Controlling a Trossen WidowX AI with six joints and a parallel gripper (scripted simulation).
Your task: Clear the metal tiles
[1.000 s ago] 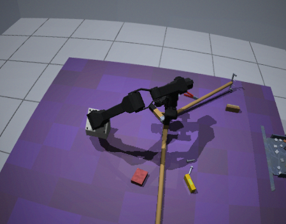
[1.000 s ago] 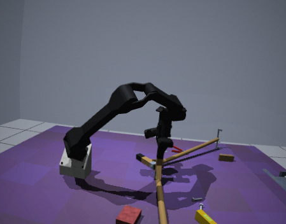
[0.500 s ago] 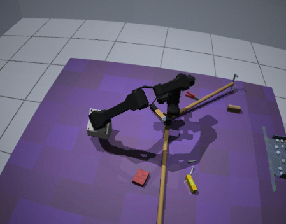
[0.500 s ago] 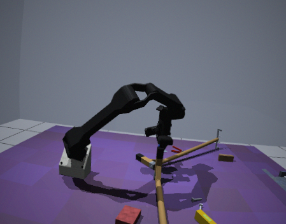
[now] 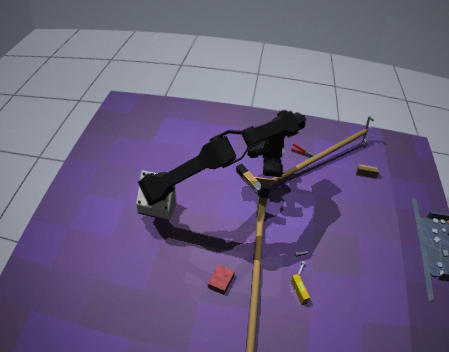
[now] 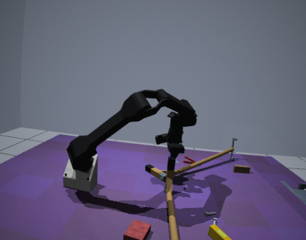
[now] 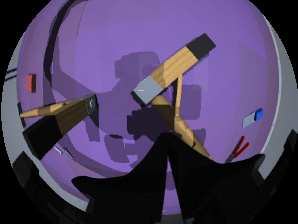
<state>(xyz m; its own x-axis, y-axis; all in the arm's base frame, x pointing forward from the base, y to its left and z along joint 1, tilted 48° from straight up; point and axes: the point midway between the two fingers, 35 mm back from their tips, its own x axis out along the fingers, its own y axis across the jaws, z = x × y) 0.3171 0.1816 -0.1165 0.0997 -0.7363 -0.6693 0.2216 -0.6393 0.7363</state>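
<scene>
Now: the long scraper 400 mm to the right of my gripper tip, 60 mm ahead of it and 20 mm below it. Round my gripper tip: red block 410 mm to the right, 70 mm below, 40 mm behind; then yellow block 370 mm to the right, 200 mm ahead, 60 mm below; then blue item 260 mm to the left, 80 mm below, 20 mm behind.
</scene>
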